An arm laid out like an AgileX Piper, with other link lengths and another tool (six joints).
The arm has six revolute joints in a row. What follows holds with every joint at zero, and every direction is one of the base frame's.
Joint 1 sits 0.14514 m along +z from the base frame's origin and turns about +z.
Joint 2 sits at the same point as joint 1 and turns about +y.
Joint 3 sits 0.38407 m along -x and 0.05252 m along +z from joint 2 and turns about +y.
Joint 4 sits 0.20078 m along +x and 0.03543 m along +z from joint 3 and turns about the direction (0.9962, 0, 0.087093).
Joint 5 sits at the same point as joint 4 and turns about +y.
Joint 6 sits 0.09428 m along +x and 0.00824 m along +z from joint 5 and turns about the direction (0.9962, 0, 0.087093).
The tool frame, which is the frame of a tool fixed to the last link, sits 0.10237 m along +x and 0.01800 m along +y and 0.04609 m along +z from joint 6; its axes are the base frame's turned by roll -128.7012, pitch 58.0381 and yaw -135.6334 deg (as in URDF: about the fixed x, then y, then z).
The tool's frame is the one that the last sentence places.
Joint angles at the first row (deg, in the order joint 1, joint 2, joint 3, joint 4, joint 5, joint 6):
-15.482, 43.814, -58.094, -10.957, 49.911, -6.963
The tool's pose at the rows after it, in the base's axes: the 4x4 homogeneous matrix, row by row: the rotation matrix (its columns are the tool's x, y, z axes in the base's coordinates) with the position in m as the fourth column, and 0 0 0 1 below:
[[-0.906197, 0.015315, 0.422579, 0.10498], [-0.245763, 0.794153, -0.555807, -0.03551], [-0.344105, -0.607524, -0.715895, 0.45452], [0, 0, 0, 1]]
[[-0.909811, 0.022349, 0.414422, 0.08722], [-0.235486, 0.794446, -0.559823, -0.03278], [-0.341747, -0.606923, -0.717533, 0.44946], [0, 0, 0, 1]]
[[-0.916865, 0.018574, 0.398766, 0.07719], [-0.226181, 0.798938, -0.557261, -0.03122], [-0.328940, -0.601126, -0.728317, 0.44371], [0, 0, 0, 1]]
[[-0.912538, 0.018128, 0.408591, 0.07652], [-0.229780, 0.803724, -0.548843, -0.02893], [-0.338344, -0.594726, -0.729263, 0.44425], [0, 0, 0, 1]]
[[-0.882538, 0.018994, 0.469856, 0.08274], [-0.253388, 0.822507, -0.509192, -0.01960], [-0.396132, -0.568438, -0.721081, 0.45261], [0, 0, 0, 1]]
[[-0.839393, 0.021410, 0.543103, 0.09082], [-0.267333, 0.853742, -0.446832, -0.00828], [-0.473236, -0.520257, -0.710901, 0.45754], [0, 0, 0, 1]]
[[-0.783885, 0.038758, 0.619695, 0.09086], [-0.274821, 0.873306, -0.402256, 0.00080], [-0.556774, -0.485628, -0.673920, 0.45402], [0, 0, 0, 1]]
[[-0.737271, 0.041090, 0.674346, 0.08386], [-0.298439, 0.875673, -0.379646, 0.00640], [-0.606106, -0.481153, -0.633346, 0.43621], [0, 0, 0, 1]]
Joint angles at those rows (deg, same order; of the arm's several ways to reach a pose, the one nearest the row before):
-15.483, 39.798, -57.559, -11.717, 52.700, -7.107
-15.481, 37.120, -57.464, -11.975, 55.512, -7.104
-15.480, 35.788, -57.463, -11.976, 57.886, -7.145
-15.483, 35.518, -57.463, -11.250, 57.797, -7.241
-15.482, 35.518, -57.353, -7.702, 54.971, -7.684
-15.483, 35.246, -55.371, -2.822, 50.083, -7.686
-15.241, 33.006, -50.298, 0.965, 42.812, -7.686
-13.549, 29.480, -43.015, 2.000, 35.532, -7.687

